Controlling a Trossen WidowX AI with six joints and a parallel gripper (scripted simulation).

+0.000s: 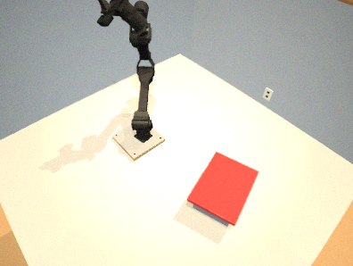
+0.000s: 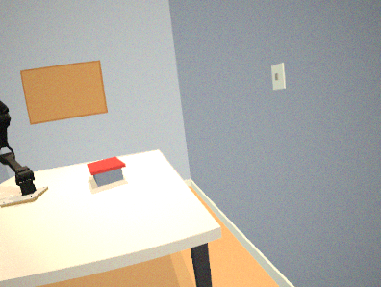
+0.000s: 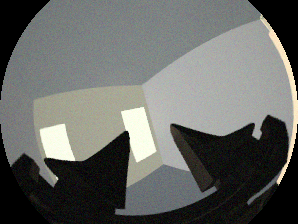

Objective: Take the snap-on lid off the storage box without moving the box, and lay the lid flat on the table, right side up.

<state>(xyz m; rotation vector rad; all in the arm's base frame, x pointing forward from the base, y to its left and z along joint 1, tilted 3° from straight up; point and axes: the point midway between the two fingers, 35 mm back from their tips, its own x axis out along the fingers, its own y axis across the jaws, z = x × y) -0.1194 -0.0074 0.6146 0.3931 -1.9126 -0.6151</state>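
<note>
My gripper tip is 600 mm short of the red lid, 570 mm above it and 10 mm to the left of it. The rest, counted from my gripper tip: grey-blue storage box 610 mm below, 600 mm ahead, 10 mm to the right.
</note>
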